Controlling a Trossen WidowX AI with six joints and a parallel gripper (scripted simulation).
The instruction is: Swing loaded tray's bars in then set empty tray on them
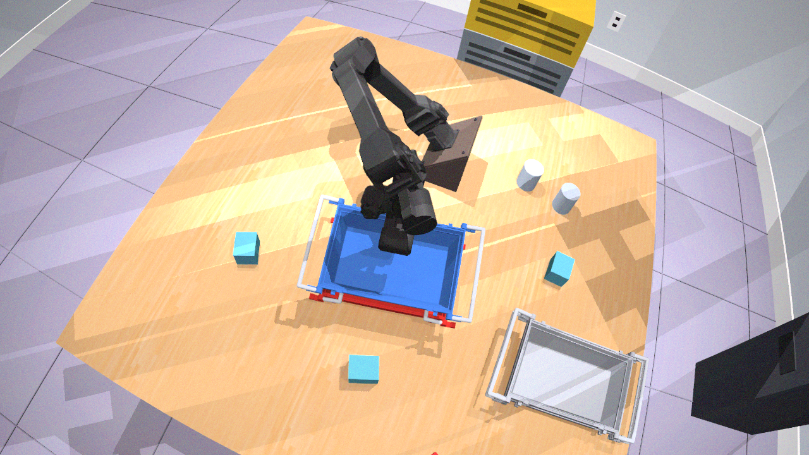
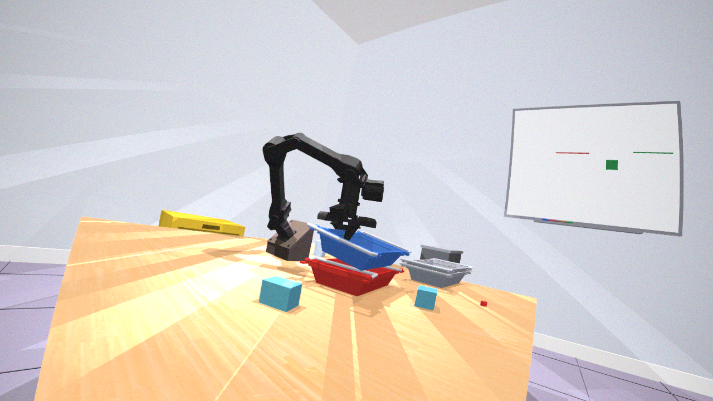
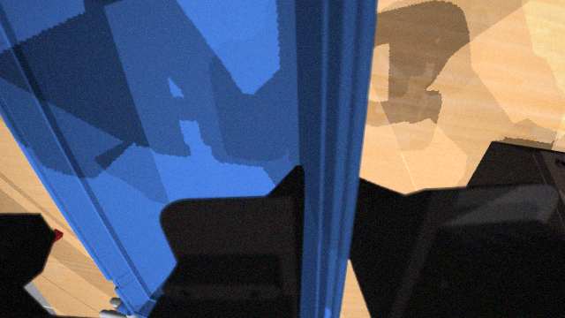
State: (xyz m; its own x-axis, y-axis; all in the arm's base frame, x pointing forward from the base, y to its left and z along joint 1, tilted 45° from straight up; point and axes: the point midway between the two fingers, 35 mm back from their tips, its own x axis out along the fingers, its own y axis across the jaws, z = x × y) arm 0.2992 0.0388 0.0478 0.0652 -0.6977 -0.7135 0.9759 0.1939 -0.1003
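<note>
My gripper tip is now 8 cm short of the blue tray, 2 cm to the right of it and 2 cm below it.
</note>
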